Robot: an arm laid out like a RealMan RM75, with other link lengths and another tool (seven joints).
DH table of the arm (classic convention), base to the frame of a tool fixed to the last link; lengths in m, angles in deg. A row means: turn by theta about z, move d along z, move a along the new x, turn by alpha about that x. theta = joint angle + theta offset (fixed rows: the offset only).
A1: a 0, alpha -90, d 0.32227, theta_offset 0
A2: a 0, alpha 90, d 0, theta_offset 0
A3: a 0, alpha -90, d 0.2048, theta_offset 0
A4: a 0, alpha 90, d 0, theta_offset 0
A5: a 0, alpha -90, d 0.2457, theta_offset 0
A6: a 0, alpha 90, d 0, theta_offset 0
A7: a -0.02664, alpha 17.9, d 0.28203, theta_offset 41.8
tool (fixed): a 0, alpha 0, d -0.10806, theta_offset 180
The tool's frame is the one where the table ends.
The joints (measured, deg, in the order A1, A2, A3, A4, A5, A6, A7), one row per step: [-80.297, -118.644, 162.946, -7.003, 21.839, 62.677, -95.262]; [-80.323, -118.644, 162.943, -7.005, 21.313, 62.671, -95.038]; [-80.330, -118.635, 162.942, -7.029, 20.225, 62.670, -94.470]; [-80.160, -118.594, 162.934, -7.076, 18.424, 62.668, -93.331]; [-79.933, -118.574, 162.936, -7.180, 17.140, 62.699, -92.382]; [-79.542, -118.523, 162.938, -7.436, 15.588, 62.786, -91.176]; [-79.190, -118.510, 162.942, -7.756, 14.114, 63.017, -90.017]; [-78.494, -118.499, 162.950, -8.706, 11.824, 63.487, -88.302]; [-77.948, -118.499, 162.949, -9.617, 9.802, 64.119, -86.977]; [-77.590, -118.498, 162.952, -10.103, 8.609, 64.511, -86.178]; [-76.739, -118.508, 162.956, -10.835, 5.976, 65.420, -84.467]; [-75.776, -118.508, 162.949, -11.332, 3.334, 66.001, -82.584]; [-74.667, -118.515, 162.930, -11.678, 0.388, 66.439, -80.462]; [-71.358, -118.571, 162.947, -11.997, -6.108, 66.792, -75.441]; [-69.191, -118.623, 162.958, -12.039, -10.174, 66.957, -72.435]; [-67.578, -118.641, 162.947, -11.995, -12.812, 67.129, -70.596]
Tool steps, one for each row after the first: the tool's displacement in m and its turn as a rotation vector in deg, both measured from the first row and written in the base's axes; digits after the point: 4 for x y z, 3 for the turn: [0.0016, 0.0003, -0.0005, 0.086, -0.461, -0.050]; [0.0045, 0.0011, -0.0012, 0.274, -1.397, -0.209]; [0.0079, 0.0025, -0.0021, 0.629, -2.922, -0.485]; [0.0094, 0.0034, -0.0024, 0.921, -3.972, -0.702]; [0.0101, 0.0050, -0.0020, 1.405, -5.193, -0.882]; [0.0108, 0.0062, -0.0015, 1.789, -6.358, -1.076]; [0.0098, 0.0093, 0.0013, 2.769, -8.037, -1.087]; [0.0095, 0.0117, 0.0041, 3.557, -9.572, -1.006]; [0.0093, 0.0129, 0.0056, 3.989, -10.491, -0.973]; [0.0092, 0.0140, 0.0077, 4.664, -12.660, -0.897]; [0.0085, 0.0155, 0.0093, 5.577, -14.776, -0.953]; [0.0078, 0.0171, 0.0106, 6.742, -17.105, -1.053]; [-0.0003, 0.0198, 0.0131, 10.097, -21.787, -0.839]; [-0.0062, 0.0212, 0.0149, 12.474, -24.564, -0.493]; [-0.0115, 0.0213, 0.0163, 14.107, -26.344, 0.032]
